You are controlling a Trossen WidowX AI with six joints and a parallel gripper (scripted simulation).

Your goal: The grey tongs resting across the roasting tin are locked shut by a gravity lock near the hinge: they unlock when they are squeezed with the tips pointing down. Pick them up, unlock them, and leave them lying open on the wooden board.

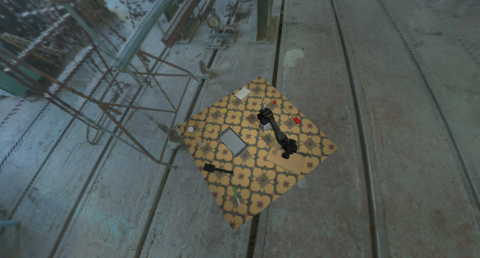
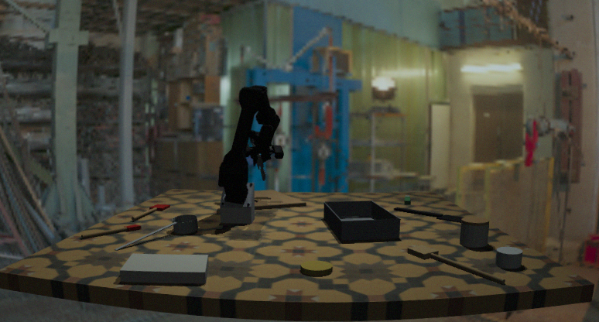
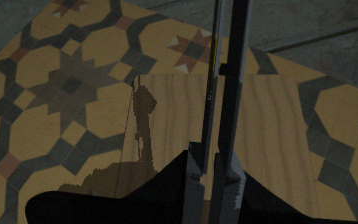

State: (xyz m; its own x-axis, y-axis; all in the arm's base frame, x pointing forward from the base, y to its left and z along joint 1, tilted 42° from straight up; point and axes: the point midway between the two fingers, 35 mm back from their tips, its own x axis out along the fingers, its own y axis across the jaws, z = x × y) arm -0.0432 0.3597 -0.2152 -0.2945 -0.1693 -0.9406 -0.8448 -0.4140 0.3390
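Now: the wooden board 14 cm below my gripper tip, 3 cm ahead of it and 2 cm to the right of it. Also, from my gripper tip: yellow disc 86 cm to the right, 37 cm ahead, 14 cm below; then black spatula 73 cm ahead, 25 cm to the right, 14 cm below; then roasting tin 45 cm ahead, 43 cm to the right, 12 cm below.
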